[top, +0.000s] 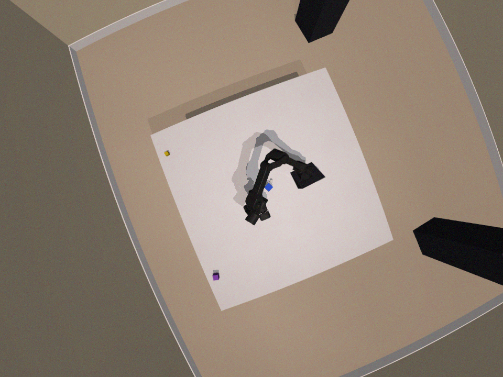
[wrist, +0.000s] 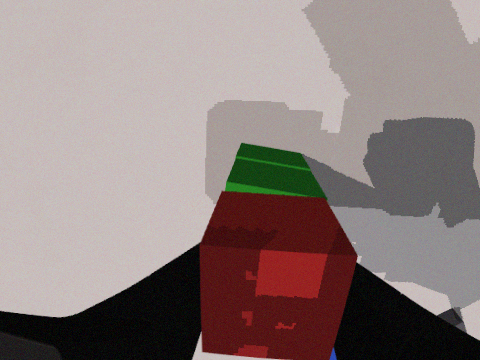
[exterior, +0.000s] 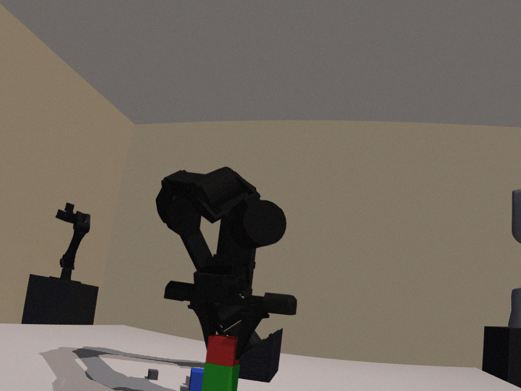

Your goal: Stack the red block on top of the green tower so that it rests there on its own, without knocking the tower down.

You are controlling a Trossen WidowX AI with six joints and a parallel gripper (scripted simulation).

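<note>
Right now my gripper tip is 1 cm below the red block. Also, from my gripper tip: purple block: 48 cm ahead, 31 cm to the left, 7 cm below; then blue block: 10 cm behind, 6 cm to the right, 7 cm below; then small grey cube: 12 cm behind, 16 cm to the right, 8 cm below.
</note>
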